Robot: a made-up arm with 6 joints. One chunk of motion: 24 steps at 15 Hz.
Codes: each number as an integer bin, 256 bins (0 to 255) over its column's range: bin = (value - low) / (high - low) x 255, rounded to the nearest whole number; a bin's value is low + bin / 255 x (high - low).
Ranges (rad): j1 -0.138..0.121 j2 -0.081..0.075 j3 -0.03..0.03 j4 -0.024..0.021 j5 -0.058..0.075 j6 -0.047..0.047
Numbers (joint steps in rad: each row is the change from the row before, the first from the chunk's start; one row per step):
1: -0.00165 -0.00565 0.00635 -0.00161 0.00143 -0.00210
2: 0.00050 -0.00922 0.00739 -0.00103 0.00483 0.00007
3: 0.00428 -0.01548 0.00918 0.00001 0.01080 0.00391
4: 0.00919 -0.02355 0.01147 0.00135 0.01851 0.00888
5: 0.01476 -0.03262 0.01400 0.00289 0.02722 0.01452
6: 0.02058 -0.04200 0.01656 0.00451 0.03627 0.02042
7: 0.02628 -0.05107 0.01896 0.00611 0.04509 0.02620
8: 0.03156 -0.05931 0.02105 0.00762 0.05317 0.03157
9: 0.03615 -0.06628 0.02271 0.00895 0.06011 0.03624
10: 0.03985 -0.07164 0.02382 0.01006 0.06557 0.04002
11: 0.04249 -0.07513 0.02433 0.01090 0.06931 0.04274
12: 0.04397 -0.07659 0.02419 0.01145 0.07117 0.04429
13: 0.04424 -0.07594 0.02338 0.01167 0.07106 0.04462
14: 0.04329 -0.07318 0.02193 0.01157 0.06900 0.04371
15: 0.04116 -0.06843 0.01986 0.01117 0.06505 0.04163
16: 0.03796 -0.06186 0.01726 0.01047 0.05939 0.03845
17: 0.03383 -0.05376 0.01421 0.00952 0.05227 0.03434
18: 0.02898 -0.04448 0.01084 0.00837 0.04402 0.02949
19: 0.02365 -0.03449 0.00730 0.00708 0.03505 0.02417
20: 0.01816 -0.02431 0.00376 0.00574 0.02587 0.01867
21: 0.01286 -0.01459 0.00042 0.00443 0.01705 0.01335
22: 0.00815 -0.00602 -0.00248 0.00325 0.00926 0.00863
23: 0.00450 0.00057 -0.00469 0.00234 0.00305 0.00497
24: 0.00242 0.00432 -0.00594 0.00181 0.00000 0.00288
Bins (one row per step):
1: 134 123 154 127 114 122
2: 136 117 159 130 120 128
3: 140 107 167 136 132 138
4: 145 94 176 144 147 152
5: 150 79 187 152 163 167
6: 156 64 198 162 181 183
7: 162 49 208 171 198 199
8: 167 35 217 179 213 213
9: 171 24 224 187 226 226
10: 175 15 229 193 237 236
11: 178 10 231 198 244 243
12: 179 7 230 201 248 248
13: 179 8 227 202 247 249
14: 178 13 221 202 243 246
15: 176 21 212 199 236 240
16: 173 31 201 195 225 232
17: 169 45 188 190 211 221
18: 164 60 174 183 196 207
19: 159 76 159 176 178 193
20: 154 93 143 169 161 178
21: 149 109 129 161 144 164
22: 144 123 117 154 129 151
23: 140 133 108 149 117 141
24: 138 139 102 146 111 135

